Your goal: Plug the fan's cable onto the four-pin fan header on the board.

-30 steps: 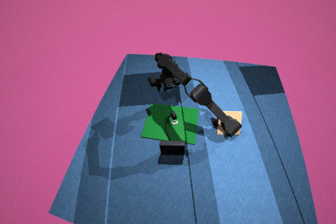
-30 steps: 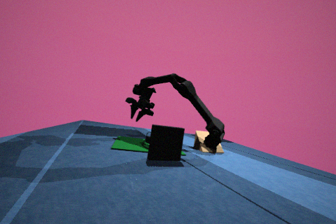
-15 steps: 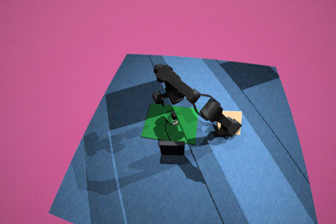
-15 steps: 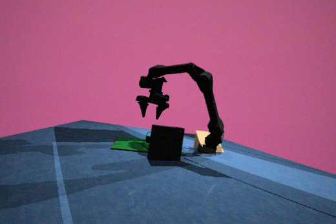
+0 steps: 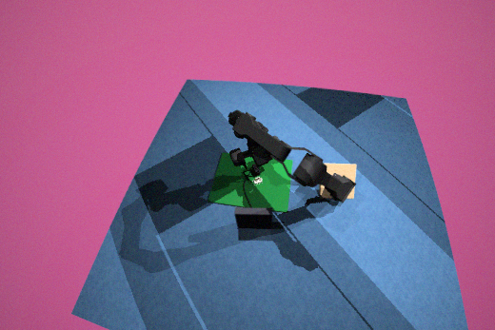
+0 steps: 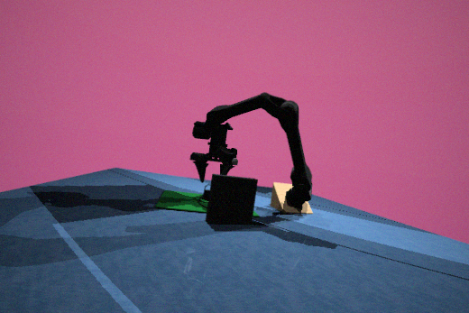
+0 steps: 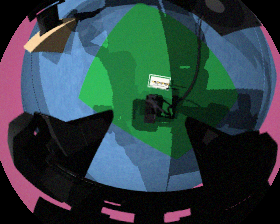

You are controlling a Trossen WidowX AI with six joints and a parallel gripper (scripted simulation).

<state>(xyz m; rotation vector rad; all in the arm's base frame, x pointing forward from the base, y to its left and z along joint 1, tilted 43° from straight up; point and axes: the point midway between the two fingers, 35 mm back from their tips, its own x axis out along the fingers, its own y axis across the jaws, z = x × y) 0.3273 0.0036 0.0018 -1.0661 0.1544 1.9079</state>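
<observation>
My gripper tip is 10 mm short of the dark plug, 10 mm to the left of it and 50 mm above it. From my gripper tip the other things lie so: dark fan: 50 mm behind, 210 mm to the left, 10 mm below; green board: 10 mm ahead, 40 mm to the left, 80 mm below; white four-pin header: 10 mm behind, 40 mm to the left, 70 mm below.
</observation>
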